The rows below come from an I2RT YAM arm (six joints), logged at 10 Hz.
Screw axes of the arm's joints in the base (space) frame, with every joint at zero. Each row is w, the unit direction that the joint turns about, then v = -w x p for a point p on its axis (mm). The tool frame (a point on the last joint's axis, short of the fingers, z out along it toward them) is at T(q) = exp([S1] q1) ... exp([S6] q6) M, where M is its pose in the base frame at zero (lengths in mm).
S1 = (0, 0, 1, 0.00, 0.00, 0.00)
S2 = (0, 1, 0, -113.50, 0.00, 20.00)
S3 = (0, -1, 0, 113.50, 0.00, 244.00)
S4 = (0, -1, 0, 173.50, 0.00, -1.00)
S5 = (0, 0, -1, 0.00, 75.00, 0.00)
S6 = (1, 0, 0, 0.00, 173.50, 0.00)
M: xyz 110.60 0.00 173.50 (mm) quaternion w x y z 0.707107 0 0.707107 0
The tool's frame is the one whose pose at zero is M.
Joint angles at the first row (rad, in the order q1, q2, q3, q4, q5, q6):
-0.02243, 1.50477, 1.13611, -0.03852, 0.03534, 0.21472
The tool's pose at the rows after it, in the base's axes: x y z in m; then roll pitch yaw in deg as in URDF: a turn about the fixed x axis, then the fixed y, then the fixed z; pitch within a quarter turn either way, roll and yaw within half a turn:
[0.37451 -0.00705 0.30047 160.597 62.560 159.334]
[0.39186 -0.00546 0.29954 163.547 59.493 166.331]
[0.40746 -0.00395 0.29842 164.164 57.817 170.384]
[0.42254 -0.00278 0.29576 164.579 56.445 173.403]
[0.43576 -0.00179 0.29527 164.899 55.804 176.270]
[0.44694 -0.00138 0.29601 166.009 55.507 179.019]
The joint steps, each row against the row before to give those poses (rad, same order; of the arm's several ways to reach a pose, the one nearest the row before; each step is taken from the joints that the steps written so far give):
0.00025, 0.08638, 0.09837, -0.05476, -0.07073, -0.06099
-0.00083, 0.07556, 0.09993, -0.08571, -0.06471, -0.04438
-0.00001, 0.06600, 0.08266, -0.05044, -0.05303, -0.03150
0.00038, 0.06446, 0.07697, -0.04119, -0.03861, -0.02582
0.00004, 0.05557, 0.07385, -0.03539, -0.03660, -0.02751
-0.00010, 0.04708, 0.06872, -0.03359, -0.02045, -0.02778

